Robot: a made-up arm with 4 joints. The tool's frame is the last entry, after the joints.
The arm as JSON. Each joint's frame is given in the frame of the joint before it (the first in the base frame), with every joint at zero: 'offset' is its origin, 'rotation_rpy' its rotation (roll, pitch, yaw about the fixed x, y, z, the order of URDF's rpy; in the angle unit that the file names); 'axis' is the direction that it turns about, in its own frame. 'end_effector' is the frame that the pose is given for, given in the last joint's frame.
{
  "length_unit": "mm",
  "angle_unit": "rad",
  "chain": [
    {
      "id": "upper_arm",
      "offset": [
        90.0,
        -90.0,
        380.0
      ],
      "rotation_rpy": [
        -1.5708,
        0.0,
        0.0
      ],
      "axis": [
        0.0,
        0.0,
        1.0
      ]
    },
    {
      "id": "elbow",
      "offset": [
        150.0,
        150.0,
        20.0
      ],
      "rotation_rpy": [
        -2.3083,
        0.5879,
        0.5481
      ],
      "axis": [
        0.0,
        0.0,
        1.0
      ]
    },
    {
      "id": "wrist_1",
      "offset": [
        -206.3,
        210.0,
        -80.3
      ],
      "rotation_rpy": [
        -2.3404,
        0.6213,
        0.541
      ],
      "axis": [
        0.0,
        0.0,
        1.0
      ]
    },
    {
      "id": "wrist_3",
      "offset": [
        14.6,
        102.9,
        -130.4
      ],
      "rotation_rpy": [
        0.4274,
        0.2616,
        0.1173
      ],
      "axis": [
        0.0,
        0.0,
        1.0
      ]
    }
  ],
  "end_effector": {
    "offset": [
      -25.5,
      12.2,
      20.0
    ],
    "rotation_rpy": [
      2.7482,
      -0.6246,
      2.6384
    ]
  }
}
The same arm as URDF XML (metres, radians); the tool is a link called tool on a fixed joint. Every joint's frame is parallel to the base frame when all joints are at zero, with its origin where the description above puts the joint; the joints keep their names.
<robot name="arm">
  <link name="base_link"/>
  <link name="link1"/>
  <link name="link2"/>
  <link name="link3"/>
  <link name="link4"/>
  <link name="tool"/>
  <joint name="upper_arm" type="continuous">
    <parent link="base_link"/>
    <child link="link1"/>
    <origin xyz="0.09 -0.09 0.38"/>
    <axis xyz="0 1 0"/>
  </joint>
  <joint name="elbow" type="continuous">
    <parent link="link1"/>
    <child link="link2"/>
    <origin xyz="0.15 0.02 -0.15"/>
    <axis xyz="-0.704009 -0.559507 -0.437405"/>
  </joint>
  <joint name="wrist_1" type="continuous">
    <parent link="link2"/>
    <child link="link3"/>
    <origin xyz="-0.09 0.03 0.29"/>
    <axis xyz="-0.110898 0.463591 0.879082"/>
  </joint>
  <joint name="wrist_3" type="continuous">
    <parent link="link3"/>
    <child link="link4"/>
    <origin xyz="0.07 0.02 -0.15"/>
    <axis xyz="0 0 1"/>
  </joint>
  <joint name="tool_joint" type="fixed">
    <parent link="link4"/>
    <child link="tool"/>
    <origin xyz="-0.02 0.02 0.02" rpy="2.7482 -0.6245 2.2997"/>
  </joint>
</robot>

